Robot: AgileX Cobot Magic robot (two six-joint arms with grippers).
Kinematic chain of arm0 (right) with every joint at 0, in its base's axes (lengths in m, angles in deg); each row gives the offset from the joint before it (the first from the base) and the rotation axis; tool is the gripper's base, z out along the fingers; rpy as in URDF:
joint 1: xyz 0 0 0.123 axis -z
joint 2: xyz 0 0 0 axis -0.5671 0.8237 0
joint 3: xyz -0.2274 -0.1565 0.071 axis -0.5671 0.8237 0
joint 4: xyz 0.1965 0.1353 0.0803 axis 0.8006 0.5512 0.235
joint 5: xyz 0 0 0 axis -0.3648 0.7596 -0.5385
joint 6: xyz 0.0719 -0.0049 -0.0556 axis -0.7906 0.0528 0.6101
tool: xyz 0 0 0 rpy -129.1 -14.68 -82.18
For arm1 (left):
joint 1: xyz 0 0 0.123 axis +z
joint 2: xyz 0 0 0 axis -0.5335 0.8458 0
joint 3: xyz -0.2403 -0.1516 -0.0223 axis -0.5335 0.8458 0
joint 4: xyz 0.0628 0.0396 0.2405 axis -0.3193 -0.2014 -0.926
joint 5: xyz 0 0 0 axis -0.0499 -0.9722 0.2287
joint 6: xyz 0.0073 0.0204 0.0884 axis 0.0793 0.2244 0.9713
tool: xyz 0 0 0 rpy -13.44 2.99 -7.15
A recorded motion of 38 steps. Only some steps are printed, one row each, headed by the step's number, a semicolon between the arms.
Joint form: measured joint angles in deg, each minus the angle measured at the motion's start. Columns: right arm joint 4, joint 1, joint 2, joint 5, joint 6, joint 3; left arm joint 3, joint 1, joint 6, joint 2, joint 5, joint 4.
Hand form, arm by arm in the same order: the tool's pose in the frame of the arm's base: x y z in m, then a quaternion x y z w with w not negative. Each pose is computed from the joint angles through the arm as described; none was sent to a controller.
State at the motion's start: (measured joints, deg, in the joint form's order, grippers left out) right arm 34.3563 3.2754 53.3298 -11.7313 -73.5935 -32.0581; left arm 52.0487 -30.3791 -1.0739 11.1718 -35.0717 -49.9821
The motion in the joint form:
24: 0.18 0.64 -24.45 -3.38 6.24 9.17; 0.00 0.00 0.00 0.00 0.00 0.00
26: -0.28 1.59 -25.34 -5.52 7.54 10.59; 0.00 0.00 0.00 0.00 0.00 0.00
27: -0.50 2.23 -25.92 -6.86 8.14 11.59; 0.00 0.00 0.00 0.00 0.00 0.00
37: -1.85 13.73 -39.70 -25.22 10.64 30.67; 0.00 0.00 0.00 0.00 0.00 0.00
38: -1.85 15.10 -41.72 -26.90 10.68 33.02; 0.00 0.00 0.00 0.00 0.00 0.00
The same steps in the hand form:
24: 0.0924 0.0560 0.3150 -0.22542 0.87730 0.12441 0.40503; 0.0521 0.0088 0.1733 0.01484 0.79776 0.07992 0.59747
26: 0.0928 0.0535 0.3115 -0.22765 0.87050 0.11598 0.42065; 0.0521 0.0088 0.1733 0.01484 0.79776 0.07992 0.59747
27: 0.0929 0.0519 0.3087 -0.22702 0.86702 0.11144 0.42932; 0.0521 0.0088 0.1733 0.01484 0.79776 0.07992 0.59747
37: 0.0780 0.0239 0.2474 -0.15404 0.82572 0.06078 0.53922; 0.0521 0.0088 0.1733 0.01484 0.79776 0.07992 0.59747
38: 0.0751 0.0211 0.2390 -0.14352 0.82107 0.05537 0.54971; 0.0521 0.0088 0.1733 0.01484 0.79776 0.07992 0.59747

